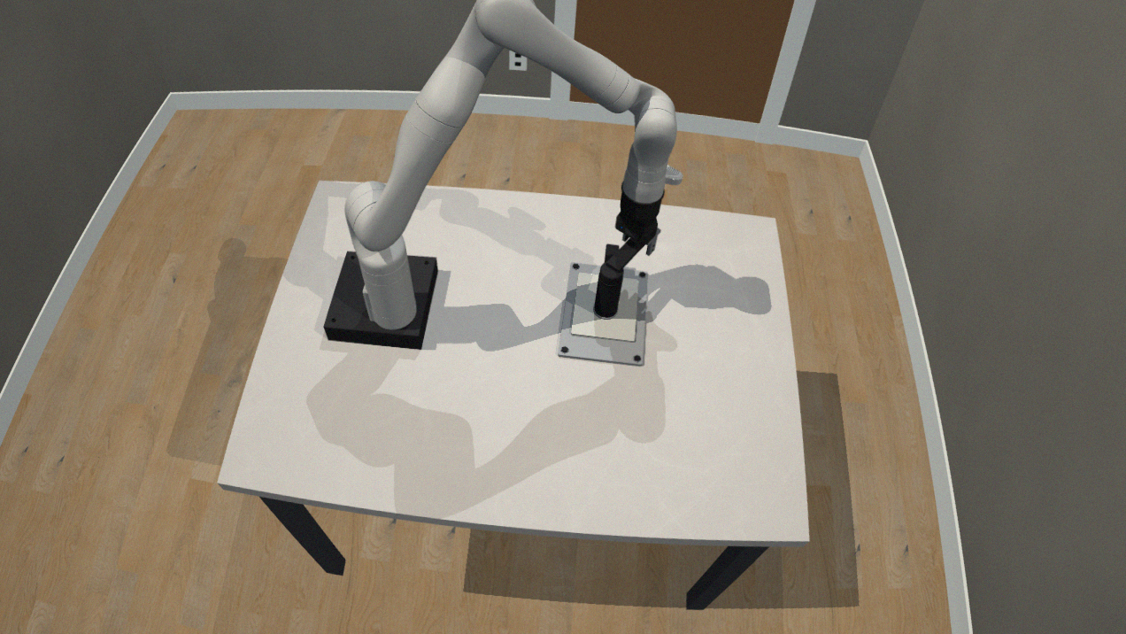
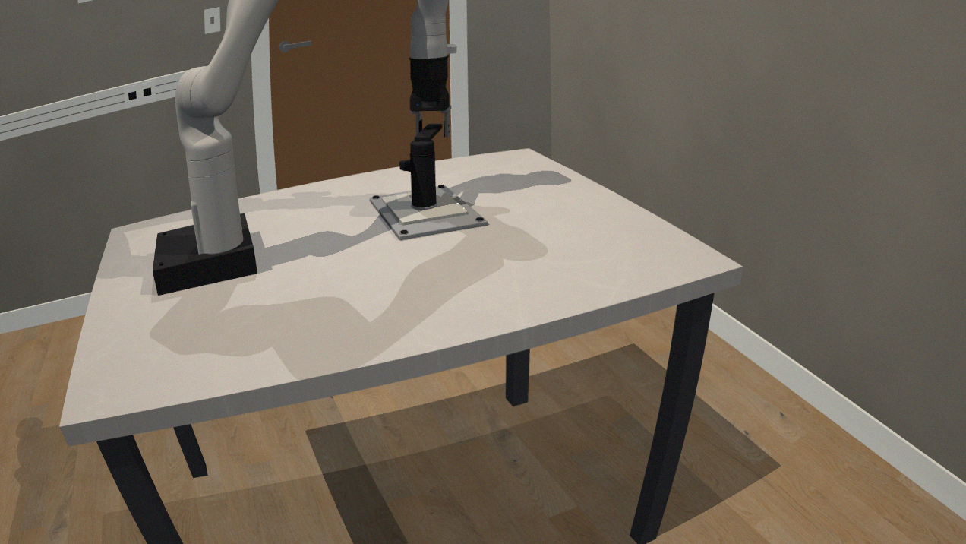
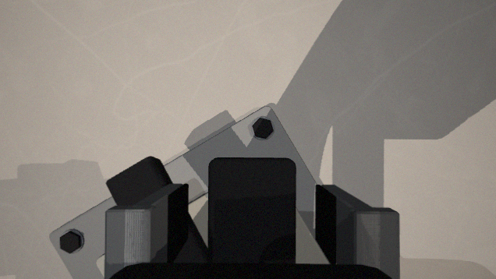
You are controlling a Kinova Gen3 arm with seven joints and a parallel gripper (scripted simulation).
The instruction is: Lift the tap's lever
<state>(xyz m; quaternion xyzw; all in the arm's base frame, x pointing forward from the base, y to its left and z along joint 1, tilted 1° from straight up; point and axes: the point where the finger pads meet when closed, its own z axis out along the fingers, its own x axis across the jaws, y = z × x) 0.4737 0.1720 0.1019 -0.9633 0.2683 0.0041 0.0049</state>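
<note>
The black lever is 20 mm behind my hand and 30 mm to the right of it. Round my hand: baseplate: 50 mm behind, 80 mm to the right, 140 mm below.
</note>
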